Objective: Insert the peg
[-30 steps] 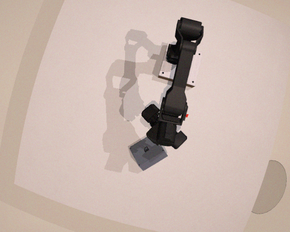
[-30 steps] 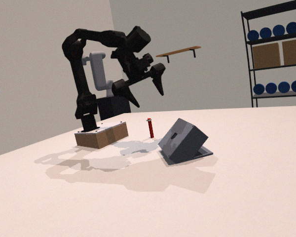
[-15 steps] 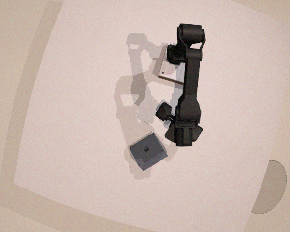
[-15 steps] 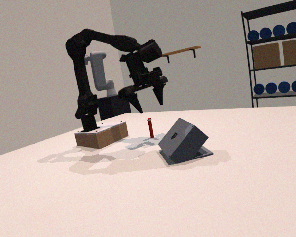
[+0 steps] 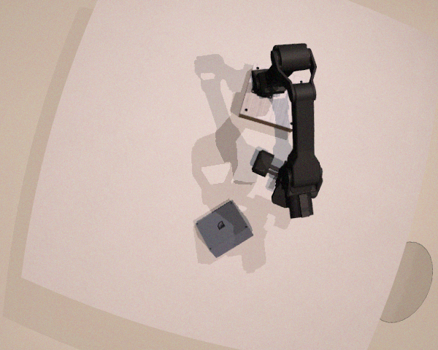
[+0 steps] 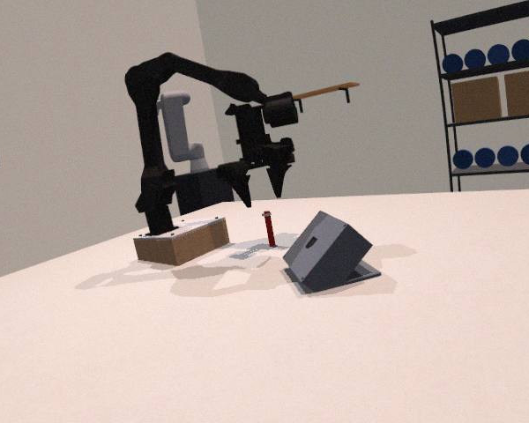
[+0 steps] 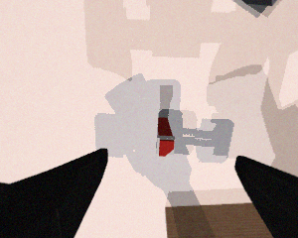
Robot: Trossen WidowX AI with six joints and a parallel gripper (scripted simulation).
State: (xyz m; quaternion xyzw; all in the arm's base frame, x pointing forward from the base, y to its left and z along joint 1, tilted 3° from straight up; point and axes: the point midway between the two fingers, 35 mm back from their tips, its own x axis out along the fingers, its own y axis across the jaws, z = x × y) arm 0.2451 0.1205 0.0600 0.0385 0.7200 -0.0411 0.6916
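The red peg lies 40 mm below my gripper tip. Also, from my gripper tip: sloped grey panel 200 mm ahead, 110 mm to the right, 60 mm below.
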